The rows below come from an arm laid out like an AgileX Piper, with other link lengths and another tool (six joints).
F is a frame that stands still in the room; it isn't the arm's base.
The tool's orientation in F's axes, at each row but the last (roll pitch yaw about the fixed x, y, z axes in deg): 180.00, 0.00, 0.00; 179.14, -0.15, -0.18; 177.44, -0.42, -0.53; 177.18, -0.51, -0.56
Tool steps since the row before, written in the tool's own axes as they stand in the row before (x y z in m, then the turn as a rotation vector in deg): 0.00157, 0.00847, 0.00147, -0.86, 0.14, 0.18; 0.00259, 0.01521, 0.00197, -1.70, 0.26, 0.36; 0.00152, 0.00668, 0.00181, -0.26, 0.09, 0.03; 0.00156, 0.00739, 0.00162, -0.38, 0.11, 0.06
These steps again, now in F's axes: 0.00157, -0.00847, -0.00147, -0.86, -0.14, -0.18; 0.00255, -0.01525, -0.00173, -1.70, -0.26, -0.36; 0.00147, -0.00677, -0.00150, -0.26, -0.09, -0.03; 0.00150, -0.00748, -0.00124, -0.38, -0.11, -0.06
